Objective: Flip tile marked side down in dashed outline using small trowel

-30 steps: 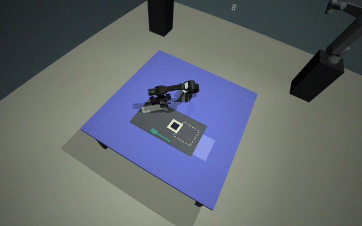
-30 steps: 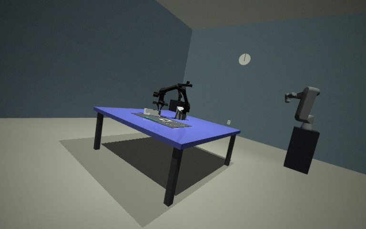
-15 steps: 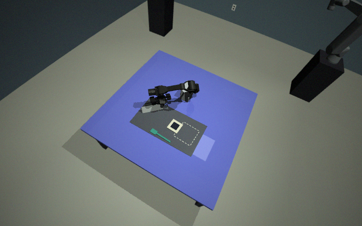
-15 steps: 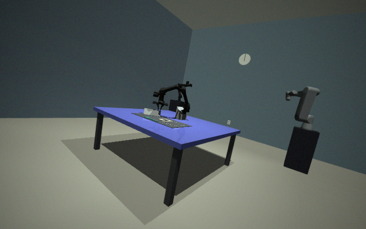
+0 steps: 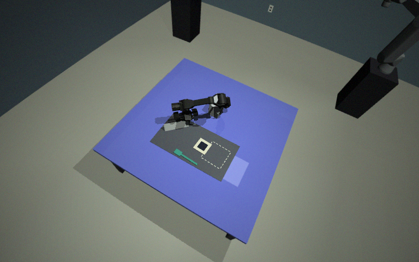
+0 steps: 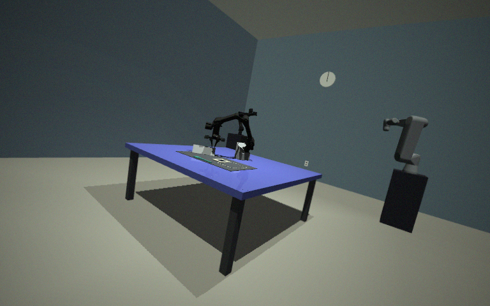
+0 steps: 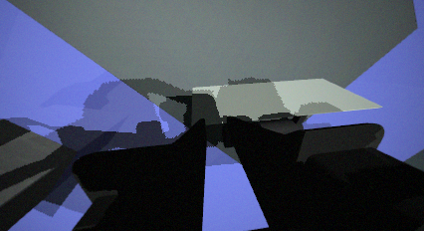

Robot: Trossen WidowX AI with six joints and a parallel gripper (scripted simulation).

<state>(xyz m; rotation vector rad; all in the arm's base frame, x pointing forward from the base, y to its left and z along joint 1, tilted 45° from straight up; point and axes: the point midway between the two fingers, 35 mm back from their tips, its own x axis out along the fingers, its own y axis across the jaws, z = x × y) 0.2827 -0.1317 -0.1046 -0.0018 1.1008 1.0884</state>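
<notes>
My gripper tip is now 16 cm to the right of the dark mat, 12 cm short of it and 9 cm above it. Round my gripper tip: green trowel: 26 cm ahead, 13 cm to the left, 7 cm below; cream tile: 22 cm to the left, 11 cm ahead, 7 cm below.
</notes>
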